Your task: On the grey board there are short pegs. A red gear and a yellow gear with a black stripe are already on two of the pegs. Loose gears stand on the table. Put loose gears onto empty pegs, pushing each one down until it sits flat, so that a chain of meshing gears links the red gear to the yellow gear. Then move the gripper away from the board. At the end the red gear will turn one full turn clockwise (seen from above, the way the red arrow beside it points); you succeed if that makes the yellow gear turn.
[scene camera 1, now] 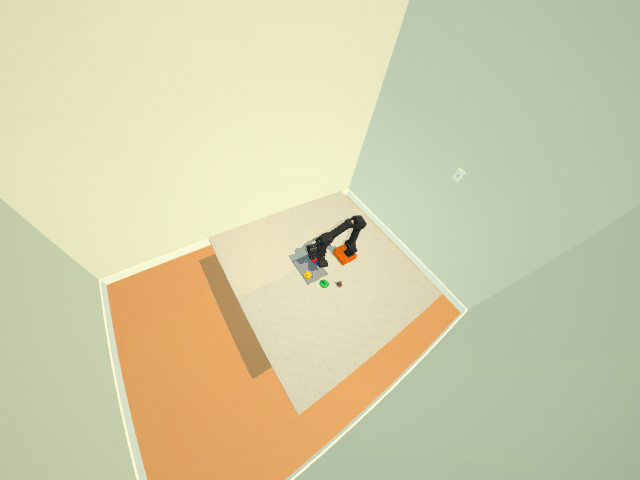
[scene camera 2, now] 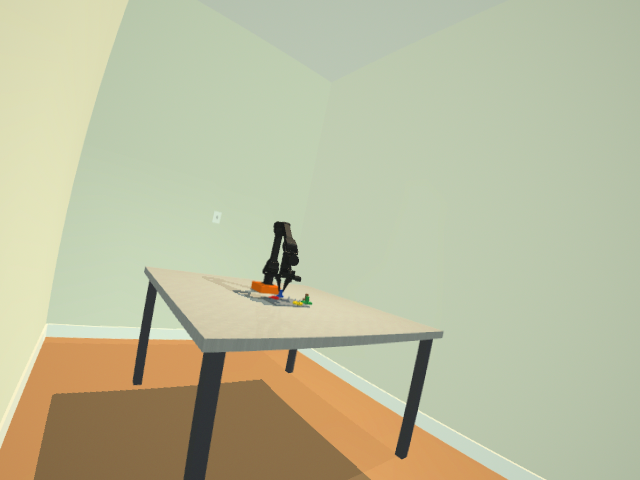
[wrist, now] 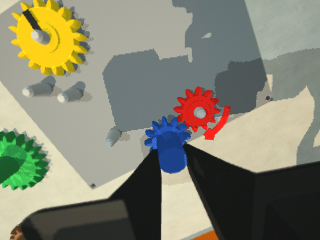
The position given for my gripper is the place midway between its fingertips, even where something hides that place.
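Observation:
Wrist view: my gripper (wrist: 170,152) is visible, together with a blue gear (wrist: 168,138) and a red gear (wrist: 188,105).

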